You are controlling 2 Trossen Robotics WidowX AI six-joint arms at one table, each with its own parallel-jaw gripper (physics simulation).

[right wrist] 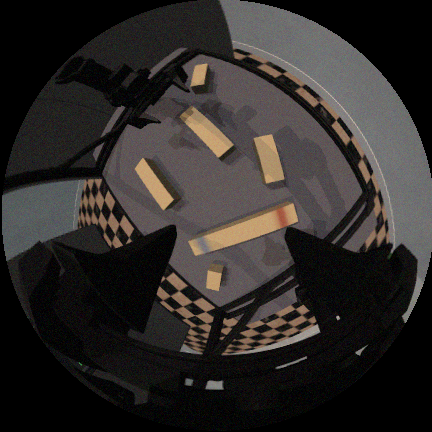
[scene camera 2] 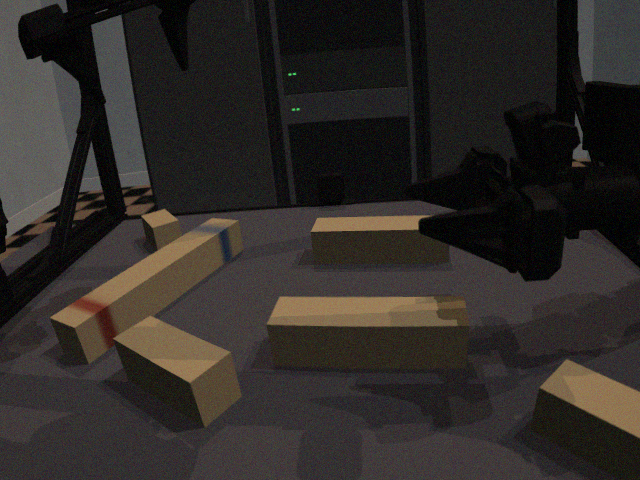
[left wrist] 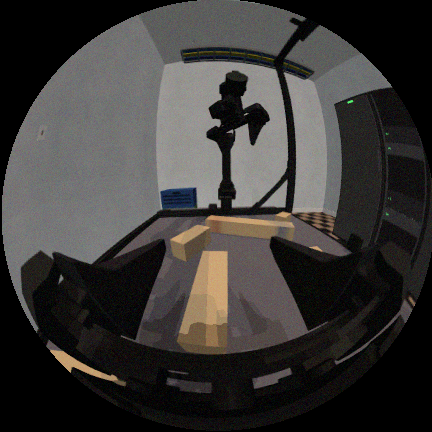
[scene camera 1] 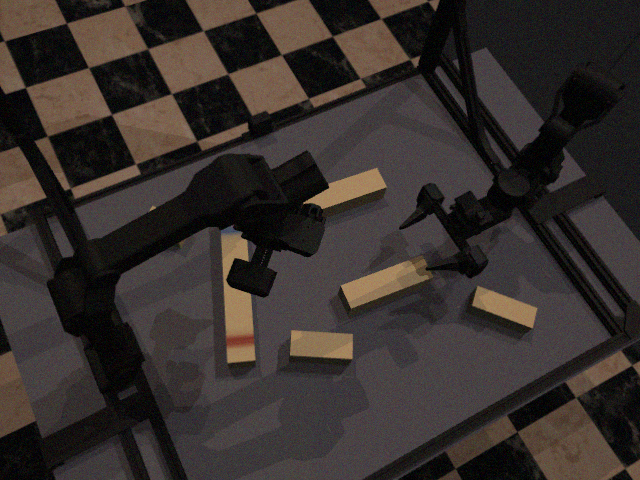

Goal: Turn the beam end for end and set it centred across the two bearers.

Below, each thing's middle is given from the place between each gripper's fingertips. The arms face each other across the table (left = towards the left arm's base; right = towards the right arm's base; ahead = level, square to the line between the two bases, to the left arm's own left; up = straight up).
Now: the beam (scene camera 2: 85,329) 110 mm behind my left hand, 300 mm to the right of it and 120 mm below it.
My right hand is 240 mm above the beam, 60 mm to the left of it and 50 mm past it.
